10 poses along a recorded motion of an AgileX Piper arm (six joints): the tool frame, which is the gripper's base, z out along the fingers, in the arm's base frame.
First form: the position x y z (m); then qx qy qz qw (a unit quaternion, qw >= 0).
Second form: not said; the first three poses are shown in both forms.
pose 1, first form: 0.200 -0.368 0.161 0.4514 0.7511 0.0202 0.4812
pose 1, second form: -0.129 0.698 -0.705 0.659 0.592 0.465 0.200 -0.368 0.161
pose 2, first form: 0.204 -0.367 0.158 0.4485 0.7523 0.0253 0.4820
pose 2, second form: -0.133 0.699 -0.702 0.650 0.596 0.470 0.204 -0.367 0.158
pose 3, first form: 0.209 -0.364 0.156 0.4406 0.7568 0.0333 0.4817
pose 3, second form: -0.148 0.699 -0.700 0.635 0.610 0.475 0.209 -0.364 0.156
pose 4, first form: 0.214 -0.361 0.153 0.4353 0.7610 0.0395 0.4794
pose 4, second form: -0.161 0.700 -0.695 0.625 0.618 0.477 0.214 -0.361 0.153
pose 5, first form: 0.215 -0.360 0.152 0.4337 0.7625 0.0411 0.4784
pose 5, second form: -0.166 0.701 -0.694 0.622 0.620 0.478 0.215 -0.360 0.152
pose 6, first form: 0.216 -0.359 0.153 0.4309 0.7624 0.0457 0.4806
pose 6, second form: -0.167 0.701 -0.693 0.613 0.624 0.484 0.216 -0.359 0.153
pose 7, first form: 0.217 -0.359 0.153 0.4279 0.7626 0.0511 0.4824
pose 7, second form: -0.168 0.702 -0.692 0.603 0.629 0.491 0.217 -0.359 0.153
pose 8, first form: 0.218 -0.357 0.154 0.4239 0.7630 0.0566 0.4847
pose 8, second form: -0.171 0.702 -0.692 0.592 0.634 0.497 0.218 -0.357 0.154
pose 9, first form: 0.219 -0.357 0.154 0.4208 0.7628 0.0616 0.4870
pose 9, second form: -0.171 0.702 -0.691 0.582 0.638 0.504 0.219 -0.357 0.154
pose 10, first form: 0.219 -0.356 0.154 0.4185 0.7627 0.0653 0.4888
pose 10, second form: -0.172 0.702 -0.691 0.575 0.641 0.509 0.219 -0.356 0.154
